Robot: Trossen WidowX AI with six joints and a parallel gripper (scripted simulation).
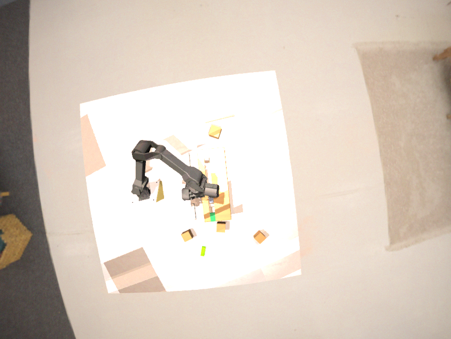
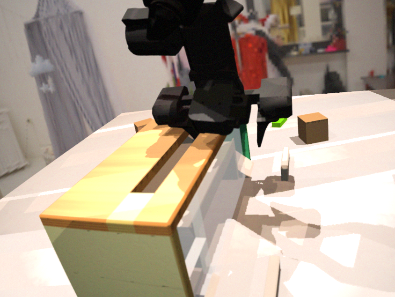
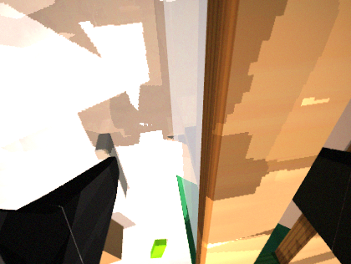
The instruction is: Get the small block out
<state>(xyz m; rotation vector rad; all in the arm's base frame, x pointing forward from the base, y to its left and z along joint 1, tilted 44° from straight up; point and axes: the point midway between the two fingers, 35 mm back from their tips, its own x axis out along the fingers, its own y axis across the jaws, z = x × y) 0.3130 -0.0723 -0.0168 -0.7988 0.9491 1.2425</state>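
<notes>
Right now my gripper tip is 5 cm short of the small block and 3 cm to the left of it. The rest, counted from my gripper tip: box (4 cm ahead, 5 cm to the left, 3 cm below).
</notes>
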